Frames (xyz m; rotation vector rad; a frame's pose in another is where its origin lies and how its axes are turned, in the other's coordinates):
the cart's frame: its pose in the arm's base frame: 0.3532 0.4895 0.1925 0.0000 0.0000 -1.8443
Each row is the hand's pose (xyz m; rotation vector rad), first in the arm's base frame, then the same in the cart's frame.
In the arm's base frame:
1: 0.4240 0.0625 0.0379 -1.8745 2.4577 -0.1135
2: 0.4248 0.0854 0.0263 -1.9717 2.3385 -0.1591
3: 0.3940 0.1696 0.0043 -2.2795 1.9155 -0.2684
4: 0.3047 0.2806 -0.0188 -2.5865 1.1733 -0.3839
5: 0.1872 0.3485 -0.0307 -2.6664 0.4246 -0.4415
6: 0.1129 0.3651 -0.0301 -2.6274 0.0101 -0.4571
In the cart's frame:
1: 0.3920 0.1835 -0.1546 -3.0537 -0.0090 -0.0086
2: 0.3697 0.1781 -0.1662 -3.0072 -0.1561 -0.0001
3: 0.2970 0.1257 -0.1882 -2.8344 -0.6437 0.0189
4: 0.2142 0.0097 -0.2113 -2.4276 -1.3145 0.0824
5: 0.1806 -0.1217 -0.2232 -1.9023 -1.8234 0.1774
6: 0.1847 -0.1978 -0.2226 -1.5630 -2.0455 0.2332

